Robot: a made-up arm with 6 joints. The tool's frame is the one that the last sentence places.
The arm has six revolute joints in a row. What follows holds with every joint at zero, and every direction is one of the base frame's.
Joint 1 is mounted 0.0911 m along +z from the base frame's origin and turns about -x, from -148.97 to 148.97 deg.
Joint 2 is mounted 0.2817 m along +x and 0.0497 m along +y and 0.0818 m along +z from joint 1 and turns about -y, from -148.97 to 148.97 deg.
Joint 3 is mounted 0.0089 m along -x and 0.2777 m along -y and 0.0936 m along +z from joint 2 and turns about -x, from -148.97 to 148.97 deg.
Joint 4 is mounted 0.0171 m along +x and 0.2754 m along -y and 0.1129 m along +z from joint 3 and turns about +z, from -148.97 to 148.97 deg.
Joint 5 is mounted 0.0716 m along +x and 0.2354 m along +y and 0.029 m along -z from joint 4 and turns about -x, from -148.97 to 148.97 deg.
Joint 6 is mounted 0.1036 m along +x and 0.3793 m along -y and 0.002 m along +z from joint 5 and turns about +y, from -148.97 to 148.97 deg.
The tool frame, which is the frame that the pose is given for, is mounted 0.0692 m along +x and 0.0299 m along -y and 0.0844 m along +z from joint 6; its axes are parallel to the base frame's.
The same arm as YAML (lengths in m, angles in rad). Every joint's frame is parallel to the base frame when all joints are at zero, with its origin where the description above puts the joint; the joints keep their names.
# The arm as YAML. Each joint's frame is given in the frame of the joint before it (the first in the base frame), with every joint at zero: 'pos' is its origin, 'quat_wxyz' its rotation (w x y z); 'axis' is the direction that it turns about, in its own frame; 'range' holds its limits. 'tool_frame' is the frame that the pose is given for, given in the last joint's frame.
length_unit: m
angle_unit: rad
joints:
  - joint: joint 1
    pos: [0.0, 0.0, 0.0911]
    quat_wxyz: [1.0, 0.0, 0.0, 0.0]
    axis: [-1.0, 0.0, 0.0]
    range: [-2.6, 2.6]
  - joint: joint 2
    pos: [0.2817, 0.0497, 0.0818]
    quat_wxyz: [1.0, 0.0, 0.0, 0.0]
    axis: [0.0, -1.0, 0.0]
    range: [-2.6, 2.6]
  - joint: joint 3
    pos: [-0.0089, -0.2777, 0.0936]
    quat_wxyz: [1.0, 0.0, 0.0, 0.0]
    axis: [-1.0, 0.0, 0.0]
    range: [-2.6, 2.6]
  - joint: joint 4
    pos: [0.0171, -0.2754, 0.1129]
    quat_wxyz: [1.0, 0.0, 0.0, 0.0]
    axis: [0.0, 0.0, 1.0]
    range: [-2.6, 2.6]
  - joint: joint 5
    pos: [0.0716, 0.2354, -0.029]
    quat_wxyz: [1.0, 0.0, 0.0, 0.0]
    axis: [-1.0, 0.0, 0.0]
    range: [-2.6, 2.6]
  - joint: joint 6
    pos: [0.1036, -0.3793, 0.002]
    quat_wxyz: [1.0, 0.0, 0.0, 0.0]
    axis: [0.0, 1.0, 0.0]
    range: [-2.6, 2.6]
tool_frame:
  pos: [0.0692, -0.0299, 0.0844]
  quat_wxyz: [1.0, 0.0, 0.0, 0.0]

